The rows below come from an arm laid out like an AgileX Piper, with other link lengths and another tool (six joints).
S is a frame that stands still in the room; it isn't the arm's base.
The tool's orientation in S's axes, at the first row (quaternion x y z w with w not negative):
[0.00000, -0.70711, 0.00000, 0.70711]
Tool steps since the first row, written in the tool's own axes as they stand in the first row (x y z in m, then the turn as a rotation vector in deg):
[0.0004, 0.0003, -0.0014, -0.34, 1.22, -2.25]
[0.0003, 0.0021, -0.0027, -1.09, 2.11, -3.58]
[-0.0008, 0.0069, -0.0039, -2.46, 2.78, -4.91]
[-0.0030, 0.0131, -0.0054, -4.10, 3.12, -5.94]
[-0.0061, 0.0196, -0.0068, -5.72, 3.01, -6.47]
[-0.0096, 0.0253, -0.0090, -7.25, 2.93, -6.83]
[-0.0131, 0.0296, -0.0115, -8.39, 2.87, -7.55]
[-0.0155, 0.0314, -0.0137, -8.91, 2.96, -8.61]
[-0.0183, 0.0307, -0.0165, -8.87, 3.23, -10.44]
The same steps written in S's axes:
[0.0014, 0.0003, 0.0004, 2.25, 1.22, -0.34]
[0.0027, 0.0021, 0.0003, 3.58, 2.11, -1.09]
[0.0039, 0.0069, -0.0008, 4.91, 2.78, -2.46]
[0.0054, 0.0131, -0.0030, 5.94, 3.12, -4.10]
[0.0068, 0.0196, -0.0061, 6.47, 3.01, -5.72]
[0.0090, 0.0253, -0.0096, 6.83, 2.93, -7.25]
[0.0115, 0.0296, -0.0131, 7.55, 2.87, -8.39]
[0.0137, 0.0314, -0.0155, 8.61, 2.96, -8.91]
[0.0165, 0.0307, -0.0183, 10.44, 3.23, -8.87]

